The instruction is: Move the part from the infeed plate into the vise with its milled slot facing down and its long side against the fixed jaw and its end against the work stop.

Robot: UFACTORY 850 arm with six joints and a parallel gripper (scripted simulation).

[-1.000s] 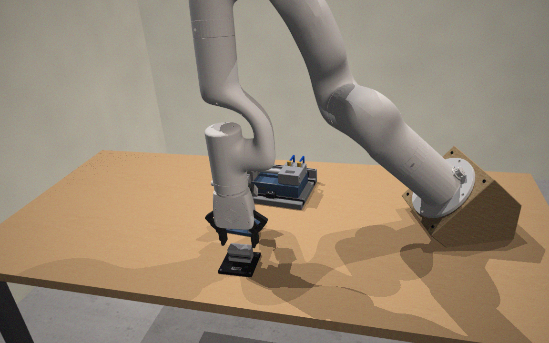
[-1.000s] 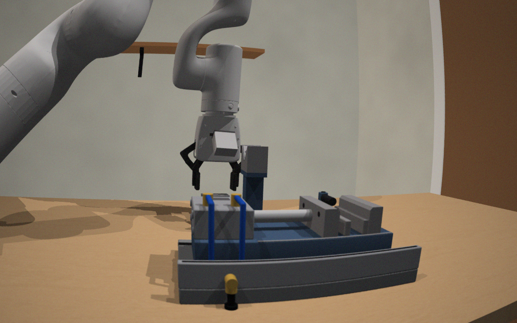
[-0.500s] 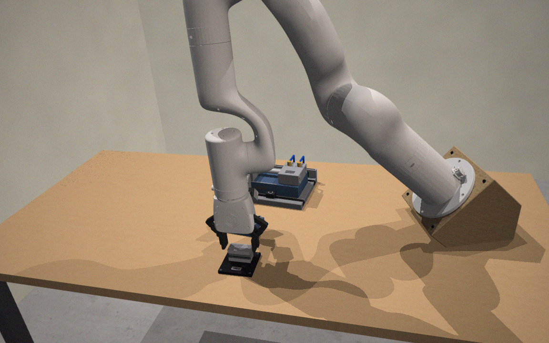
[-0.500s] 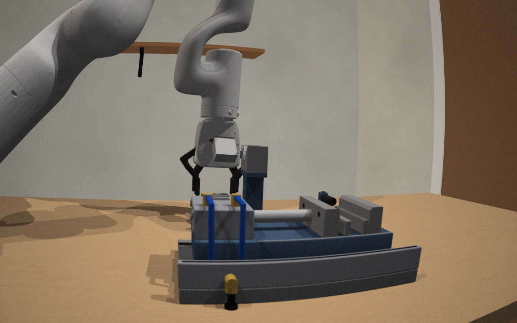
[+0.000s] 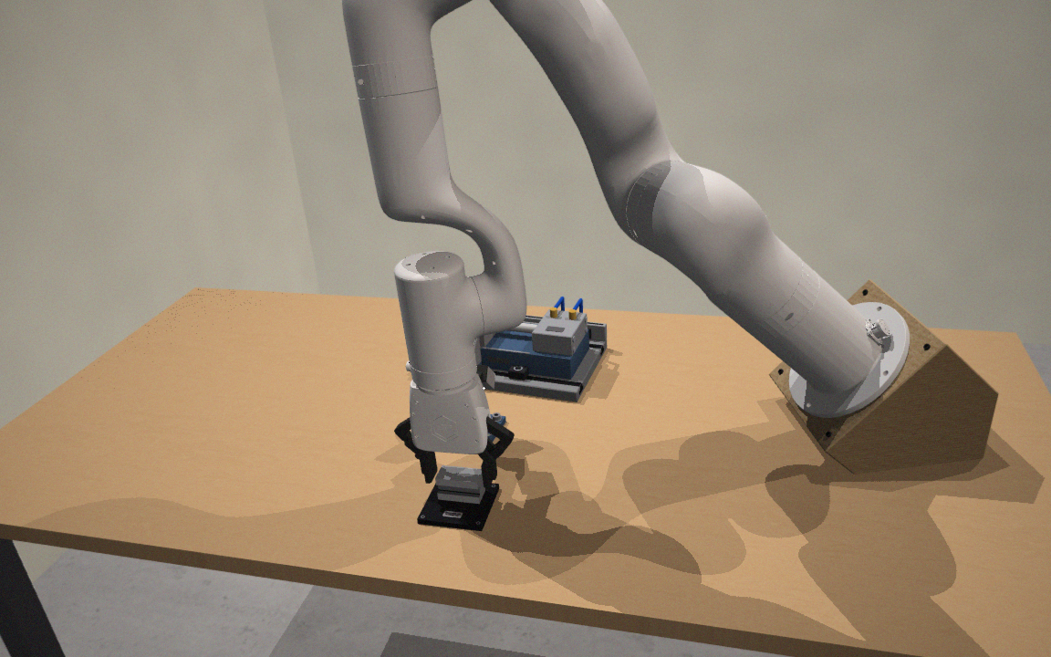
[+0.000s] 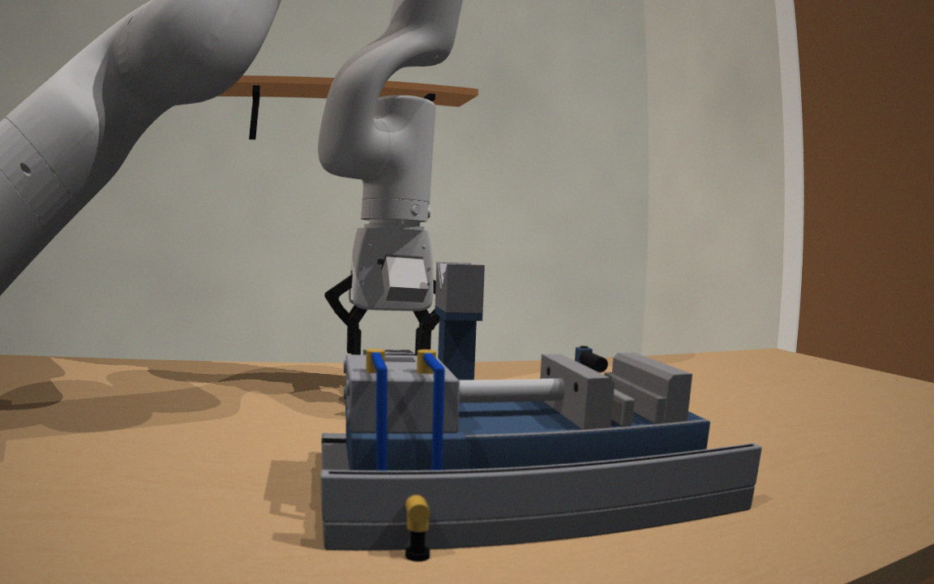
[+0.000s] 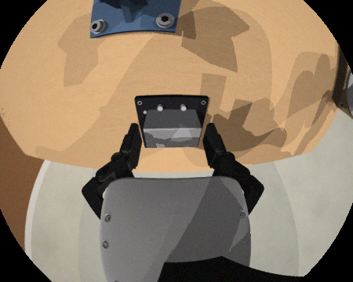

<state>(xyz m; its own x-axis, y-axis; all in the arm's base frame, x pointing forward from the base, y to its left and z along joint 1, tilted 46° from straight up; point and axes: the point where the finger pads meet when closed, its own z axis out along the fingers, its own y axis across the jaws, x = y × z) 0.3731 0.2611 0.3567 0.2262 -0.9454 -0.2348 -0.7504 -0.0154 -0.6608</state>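
Now: the part 2 cm below my hand and 1 cm to the left of it. The rest, counted from my hand: black infeed plate 4 cm below, 1 cm to the left; work stop 29 cm to the right, 19 cm ahead, 4 cm above; air cylinder 37 cm to the right, 4 cm ahead, 3 cm above.
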